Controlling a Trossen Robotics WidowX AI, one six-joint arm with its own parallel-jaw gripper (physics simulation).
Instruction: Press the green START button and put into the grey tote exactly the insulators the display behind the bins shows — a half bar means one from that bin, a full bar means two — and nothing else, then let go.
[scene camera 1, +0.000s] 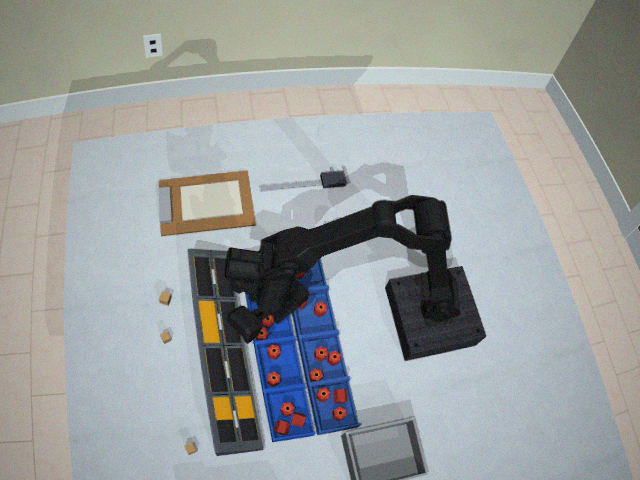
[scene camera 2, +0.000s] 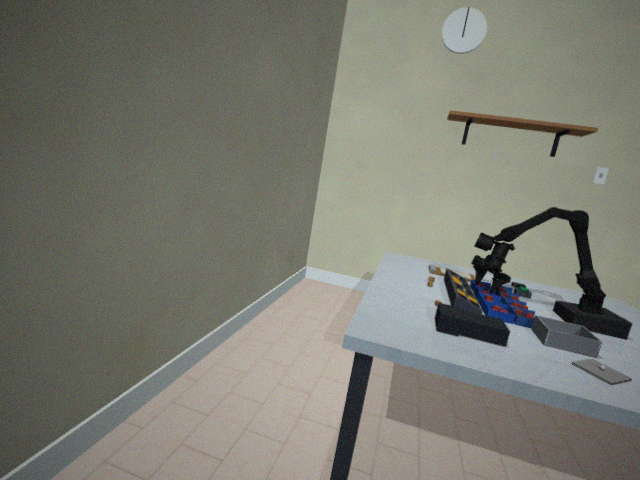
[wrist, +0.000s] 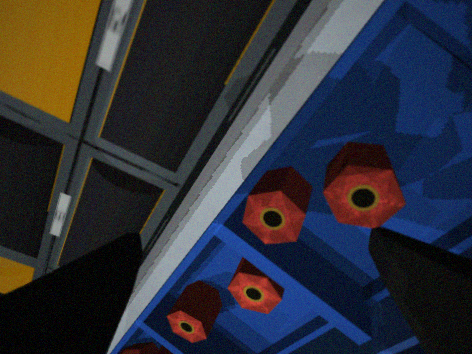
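Observation:
My gripper (scene camera 1: 269, 311) (scene camera 2: 489, 286) (wrist: 256, 241) is open and empty above the blue bins (scene camera 1: 285, 364) (wrist: 300, 286), near the display-side column. One insulator (scene camera 1: 267, 320) (wrist: 362, 197) and another insulator (scene camera 1: 262, 333) (wrist: 272, 218) stand in a bin beyond the fingertips. The adjacent bin holds two more. The display (scene camera 1: 237, 447) (wrist: 80, 140) shows one full orange bar in its second row and two half bars in the bottom row; its upper right part is partly hidden. The grey tote (scene camera 1: 420, 446) (scene camera 2: 568, 342) shows a bare floor. The green START button (scene camera 2: 523, 290) is hidden in scene camera 1.
Red blocks (scene camera 1: 298, 419) (scene camera 1: 339, 395) lie among insulators in the lowest bins. Small wooden cubes (scene camera 1: 164, 298) (scene camera 1: 190, 447) lie left of the display. A framed board (scene camera 1: 168, 227) lies at the back. A black box (scene camera 2: 471, 324) and flat lid (scene camera 2: 589, 367) lie near the tote.

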